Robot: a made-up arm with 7 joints. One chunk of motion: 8 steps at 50 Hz.
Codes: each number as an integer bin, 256 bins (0 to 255) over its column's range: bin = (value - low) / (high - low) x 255, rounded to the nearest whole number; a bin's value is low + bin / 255 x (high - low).
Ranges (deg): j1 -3..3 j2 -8..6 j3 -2..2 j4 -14..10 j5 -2..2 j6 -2..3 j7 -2..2
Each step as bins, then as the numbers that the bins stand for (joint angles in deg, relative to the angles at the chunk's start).
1 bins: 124 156 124 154 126 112 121
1 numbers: -0.08 0.56 -0.05 0.49 -0.02 0.20 -0.10
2 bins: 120 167 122 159 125 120 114
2 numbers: -0.18 1.17 -0.09 0.96 -0.04 0.35 -0.21
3 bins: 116 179 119 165 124 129 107
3 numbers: -0.27 1.83 -0.13 1.53 -0.05 0.53 -0.32
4 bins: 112 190 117 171 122 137 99
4 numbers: -0.36 2.43 -0.16 2.09 -0.09 0.69 -0.45
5 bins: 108 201 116 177 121 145 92
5 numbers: -0.46 3.04 -0.18 2.66 -0.10 0.84 -0.56
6 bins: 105 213 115 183 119 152 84
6 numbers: -0.53 3.69 -0.20 3.22 -0.13 0.98 -0.68
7 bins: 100 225 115 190 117 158 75
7 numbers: -0.65 4.35 -0.20 3.88 -0.16 1.10 -0.82
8 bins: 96 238 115 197 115 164 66
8 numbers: -0.74 5.07 -0.20 4.54 -0.20 1.22 -0.96
